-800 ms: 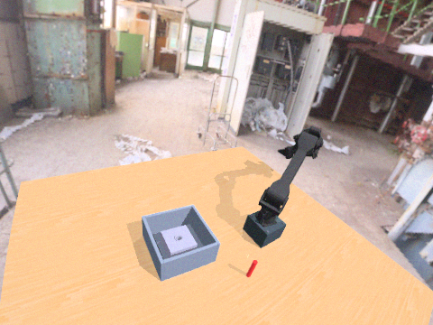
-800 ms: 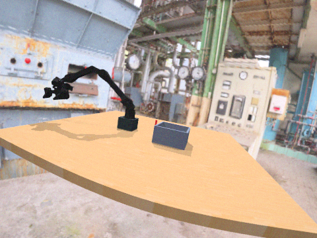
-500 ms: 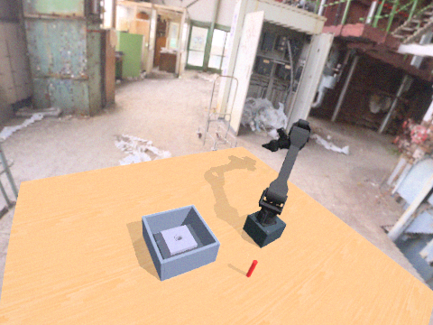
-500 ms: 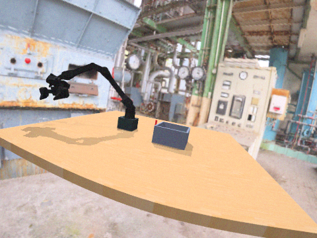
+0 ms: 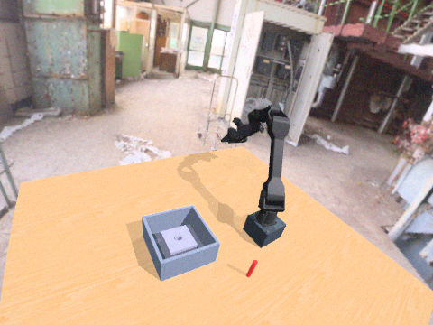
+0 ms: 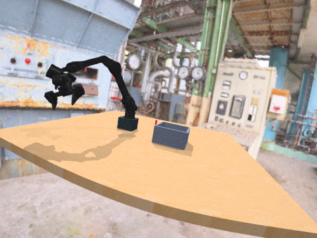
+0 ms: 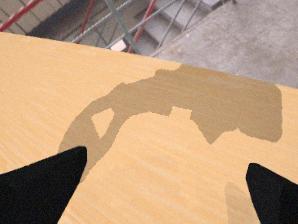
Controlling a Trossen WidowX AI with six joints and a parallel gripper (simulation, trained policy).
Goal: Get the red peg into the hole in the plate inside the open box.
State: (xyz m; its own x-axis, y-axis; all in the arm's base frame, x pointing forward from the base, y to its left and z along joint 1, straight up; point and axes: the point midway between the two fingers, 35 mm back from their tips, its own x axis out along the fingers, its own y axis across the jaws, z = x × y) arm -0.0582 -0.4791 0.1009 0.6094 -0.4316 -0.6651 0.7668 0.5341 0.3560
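Right now the red peg is 65 cm to the left of my gripper tip, 18 cm ahead of it and 12 cm below it. The rest, counted from my gripper tip: plate: 48 cm to the left, 37 cm ahead, 11 cm below; then grey-blue box: 48 cm to the left, 37 cm ahead, 13 cm below.
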